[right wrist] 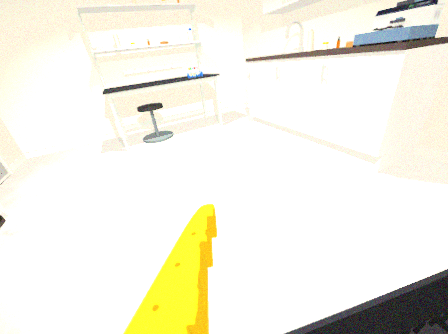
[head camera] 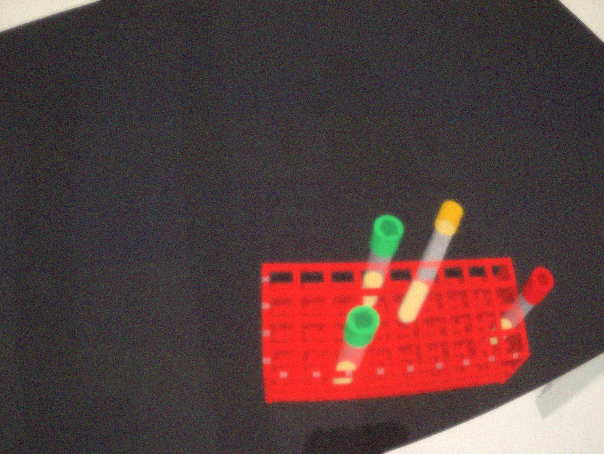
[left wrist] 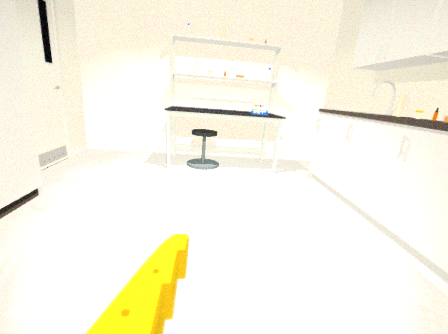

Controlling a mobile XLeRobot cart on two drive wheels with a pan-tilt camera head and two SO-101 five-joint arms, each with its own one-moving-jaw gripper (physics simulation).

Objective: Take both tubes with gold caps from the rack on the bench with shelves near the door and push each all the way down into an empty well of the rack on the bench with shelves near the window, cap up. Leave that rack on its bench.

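Frame: origin at the left arm's base, x ahead, y left, z up, level; millimetres.
Seen in the pictures: left end effector, tool point: (left wrist: 187, 250); right end effector, tool point: (right wrist: 215, 215).
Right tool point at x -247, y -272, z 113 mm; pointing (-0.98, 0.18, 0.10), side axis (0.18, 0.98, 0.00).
Note:
Pixels of each thing's top centre, then the offset from my right tool point to it. "spot": a spot on its surface instead. Level surfaces: height alone.
- red rack, surface spot: (head camera: 310, 392) spot: dz -112, dx +449, dy +87 mm
- black bench top, its level: dz -126 mm
- gold-capped tube, surface spot: (head camera: 450, 217) spot: dz -52, dx +560, dy -25 mm
- red-capped tube, middle of its top: (head camera: 540, 276) dz -6, dx +474, dy -67 mm
A red rack (head camera: 310, 392) stands on a black bench top (head camera: 150, 150) in the head view. One gold-capped tube (head camera: 450, 217) lies slantwise across the rack's top, its whole length showing and its cap past the far edge. My left gripper (left wrist: 183, 242) and right gripper (right wrist: 210, 212) each show one notched jaw; both are open and empty, away from the red rack. A far bench with shelves (left wrist: 225, 111) (right wrist: 160, 84) bears a small blue rack (left wrist: 259, 112) (right wrist: 195, 76); its wells and caps are too small to tell. A second gold-capped tube cannot be made out.
Two green-capped tubes (head camera: 385, 240) (head camera: 361, 330) and a red-capped tube (head camera: 538, 286) stand in the red rack. A stool (left wrist: 204, 133) (right wrist: 150, 107) stands before the far bench. A white counter (left wrist: 370, 150) (right wrist: 320, 95) runs along the right. A dark edge (right wrist: 400, 315) crosses the right wrist view's lower right.

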